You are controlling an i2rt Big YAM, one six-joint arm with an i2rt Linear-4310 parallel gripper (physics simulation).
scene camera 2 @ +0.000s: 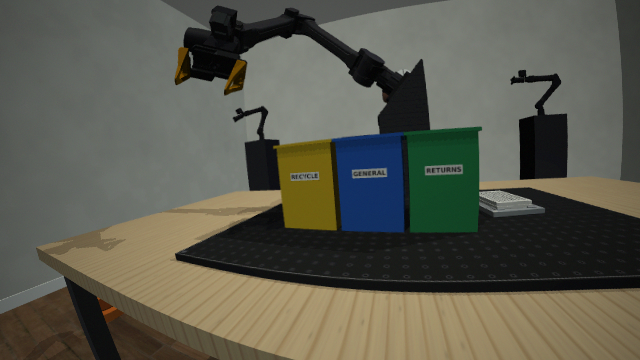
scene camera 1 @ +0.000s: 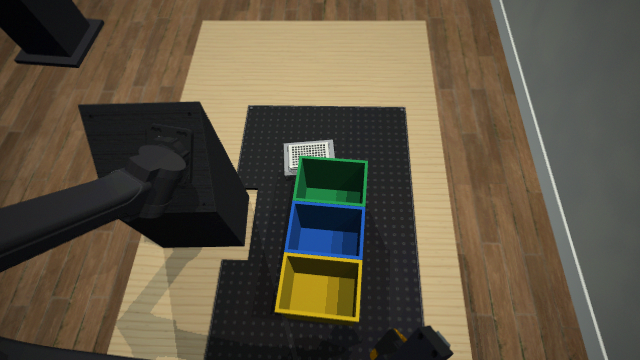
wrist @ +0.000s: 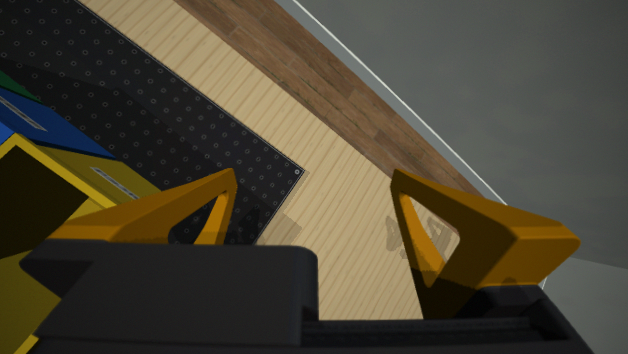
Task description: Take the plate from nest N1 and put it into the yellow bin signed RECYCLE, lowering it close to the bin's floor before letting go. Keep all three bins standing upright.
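Places are measured from the arm's base along level axes (x back, y left, z down), in metres.
Where they show: gripper, fingertip midpoint: [scene camera 2: 200, 87] [wrist: 313, 177]; arm's base, origin of the base link: [scene camera 2: 400, 89] [scene camera 1: 172, 154].
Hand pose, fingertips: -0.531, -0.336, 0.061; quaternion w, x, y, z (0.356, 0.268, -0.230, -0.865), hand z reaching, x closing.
Each offset is from my fingertips to the top centre of the thing, as dx, dy, dz. "*": to the spot under its first point.
A white plate with a grid of wells @[* +0.299, +0.580, +0.283] [scene camera 1: 309, 151] [scene camera 2: 504, 199] lies flat on the grey nest @[+0.299, +0.564, +0.287] [scene camera 1: 286, 160] [scene camera 2: 520, 211], beside the green bin; part of it is hidden behind that bin in both scene views. The yellow bin signed RECYCLE @[+0.207, +0.142, +0.122] [scene camera 1: 318, 292] [scene camera 2: 309, 202] [wrist: 107, 182] stands upright at the end of the bin row; its floor shows bare in scene camera 1. My gripper [scene camera 2: 205, 82] [wrist: 313, 177] is open and empty, high above the table's end past the yellow bin, far from the plate. In scene camera 1 part of it shows at the bottom edge.
The blue bin signed GENERAL @[+0.208, +0.272, +0.122] [scene camera 1: 325, 237] [scene camera 2: 371, 202] and the green bin signed RETURNS @[+0.210, +0.403, +0.122] [scene camera 1: 332, 195] [scene camera 2: 443, 202] stand upright in a row with the yellow one. The arm's black pedestal [scene camera 1: 225, 220] [scene camera 2: 406, 110] rises behind the bins.
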